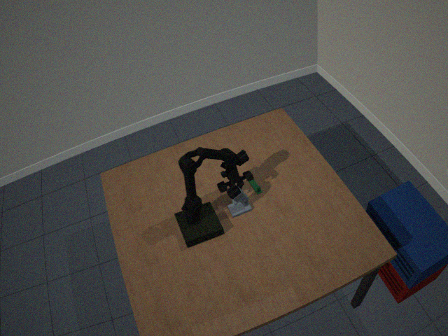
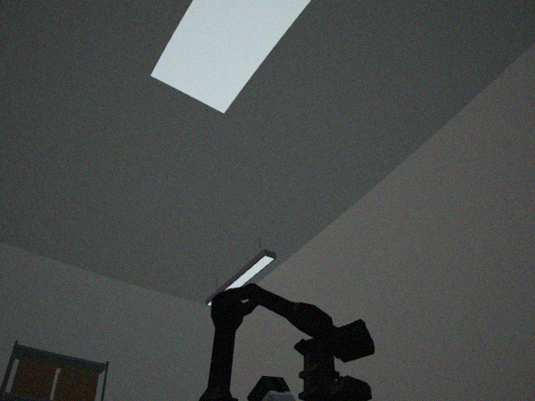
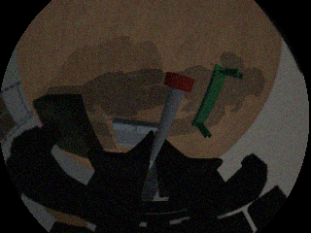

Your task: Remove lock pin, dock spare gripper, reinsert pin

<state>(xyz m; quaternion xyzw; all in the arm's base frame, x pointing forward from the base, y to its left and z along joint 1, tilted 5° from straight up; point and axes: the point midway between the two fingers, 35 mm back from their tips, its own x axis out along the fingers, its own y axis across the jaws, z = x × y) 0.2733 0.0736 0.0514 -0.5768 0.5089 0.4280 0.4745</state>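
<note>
My gripper tip is 10 mm past the grey mount and 60 mm to the left of it. The rest, counted from my gripper tip: spare gripper: 20 mm behind, 60 mm to the right, 70 mm above; green pin cradle: 110 mm ahead, 60 mm to the left, 30 mm below.
</note>
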